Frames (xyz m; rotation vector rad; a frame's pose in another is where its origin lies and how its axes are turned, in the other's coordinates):
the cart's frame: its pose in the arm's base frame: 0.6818 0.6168 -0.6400 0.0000 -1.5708 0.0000
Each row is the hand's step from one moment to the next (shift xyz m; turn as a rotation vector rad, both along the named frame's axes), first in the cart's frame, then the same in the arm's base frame.
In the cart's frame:
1: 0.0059 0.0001 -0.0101 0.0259 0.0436 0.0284
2: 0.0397 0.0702 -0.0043 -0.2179 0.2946 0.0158
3: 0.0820 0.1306 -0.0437 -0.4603 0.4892 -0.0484
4: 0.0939 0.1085 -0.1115 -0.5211 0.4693 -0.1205
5: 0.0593 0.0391 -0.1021 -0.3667 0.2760 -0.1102
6: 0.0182 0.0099 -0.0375 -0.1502 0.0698 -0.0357
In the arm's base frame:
1: 0.0101 0.0001 0.0059 -0.0284 0.0436 0.0259
2: 0.0043 0.0702 0.0397 -0.0158 0.2946 -0.2179
3: 0.0437 0.1306 0.0820 0.0484 0.4892 -0.4603
4: 0.1115 0.1085 0.0939 0.1205 0.4693 -0.5211
5: 0.1021 0.0391 0.0593 0.1102 0.2760 -0.3667
6: 0.0375 0.0099 0.0182 0.0357 0.0698 -0.1502

